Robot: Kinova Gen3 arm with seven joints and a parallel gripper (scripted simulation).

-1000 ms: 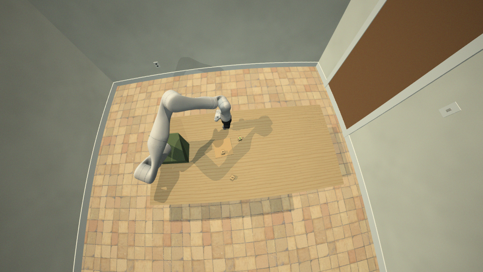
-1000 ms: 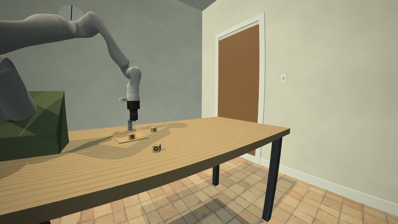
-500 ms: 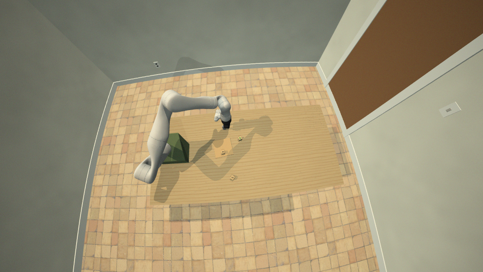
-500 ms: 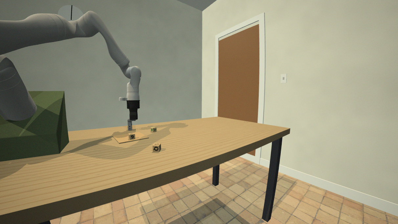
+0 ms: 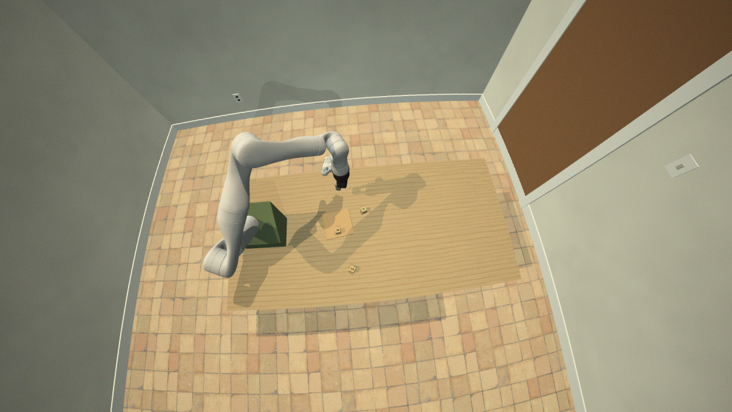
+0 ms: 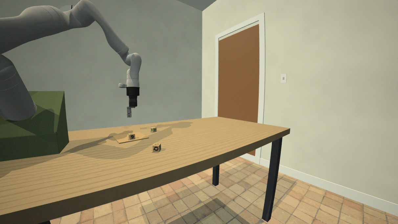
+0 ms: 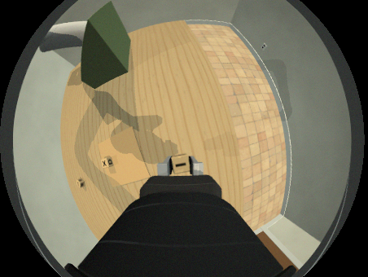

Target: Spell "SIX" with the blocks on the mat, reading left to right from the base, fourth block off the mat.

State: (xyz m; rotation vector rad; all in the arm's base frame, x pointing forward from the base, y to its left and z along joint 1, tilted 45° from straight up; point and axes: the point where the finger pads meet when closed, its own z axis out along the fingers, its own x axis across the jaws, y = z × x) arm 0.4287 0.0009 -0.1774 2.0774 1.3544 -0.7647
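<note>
Now: the tan mat 160 mm to the right of my hand, 100 mm below it and 50 mm behind it. Round my hand: tan block: 410 mm to the right, 90 mm below, 20 mm behind.
</note>
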